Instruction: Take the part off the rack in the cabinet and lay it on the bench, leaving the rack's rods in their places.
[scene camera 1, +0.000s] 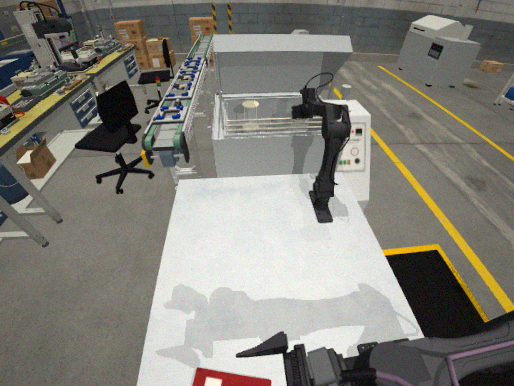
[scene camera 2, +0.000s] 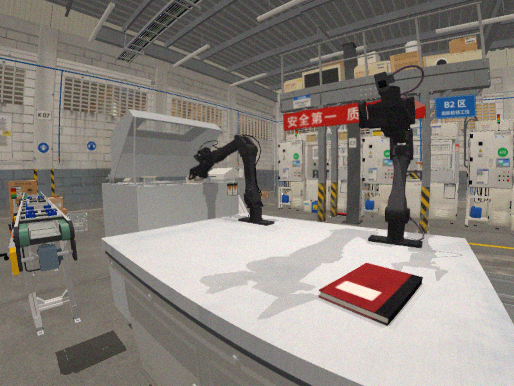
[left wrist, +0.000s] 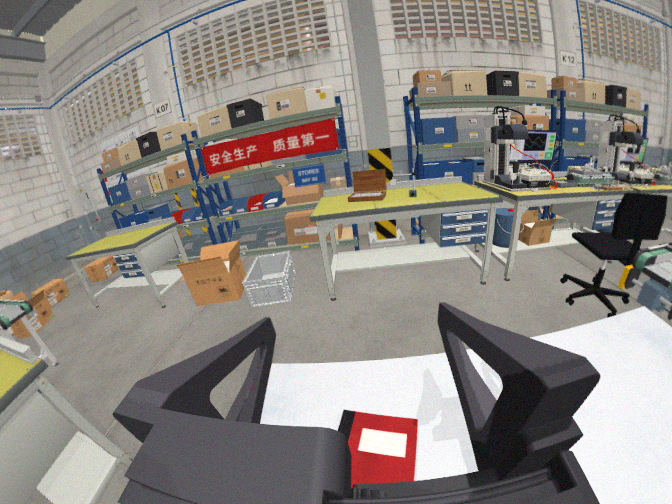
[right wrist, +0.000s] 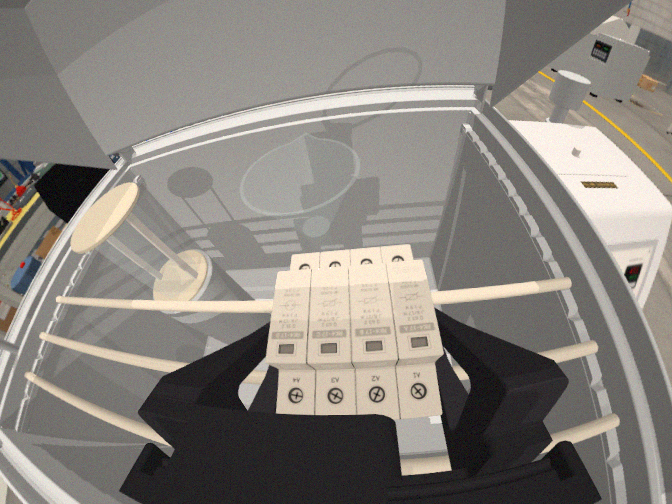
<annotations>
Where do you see my left gripper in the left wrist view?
353, 320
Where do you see a cabinet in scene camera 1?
300, 152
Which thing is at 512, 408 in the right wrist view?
My right gripper.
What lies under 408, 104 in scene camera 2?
My left gripper.
</annotations>
